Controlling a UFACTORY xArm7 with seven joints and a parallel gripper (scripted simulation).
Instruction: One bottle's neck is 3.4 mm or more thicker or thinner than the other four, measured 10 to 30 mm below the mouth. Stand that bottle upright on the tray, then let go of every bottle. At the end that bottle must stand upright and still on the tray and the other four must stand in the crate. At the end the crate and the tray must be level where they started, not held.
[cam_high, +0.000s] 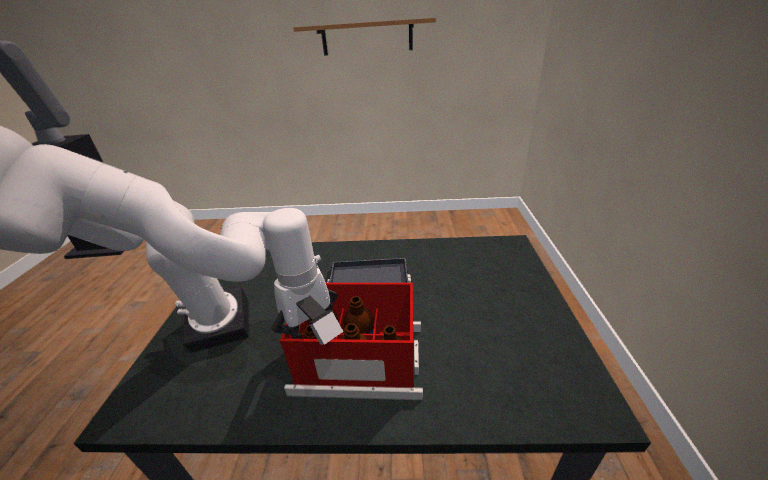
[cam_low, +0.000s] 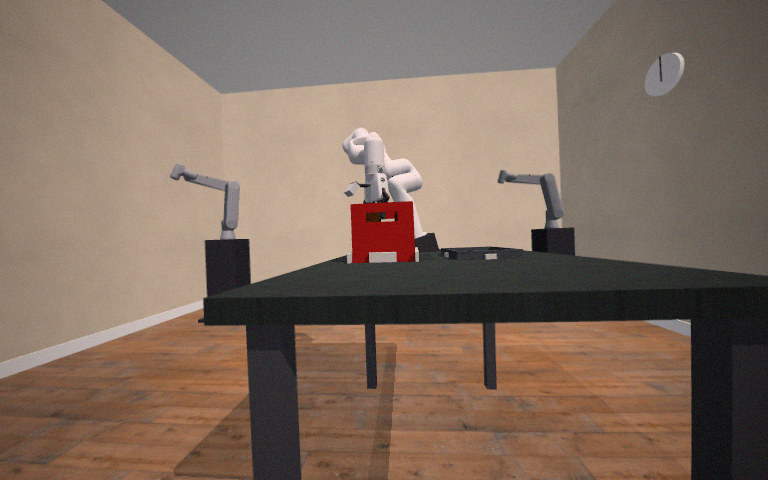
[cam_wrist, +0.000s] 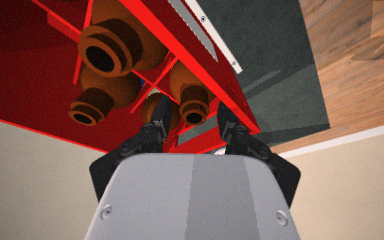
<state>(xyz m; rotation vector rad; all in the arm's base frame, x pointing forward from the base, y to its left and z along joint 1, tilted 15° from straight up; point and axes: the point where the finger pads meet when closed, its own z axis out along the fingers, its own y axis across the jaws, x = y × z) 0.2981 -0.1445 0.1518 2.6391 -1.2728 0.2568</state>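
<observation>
Now: the crate 9 cm ahead of my hand, 4 cm to the left of it and 7 cm below it. From my hand the other things lie so: tray 12 cm ahead, 33 cm to the left, 15 cm below.
</observation>
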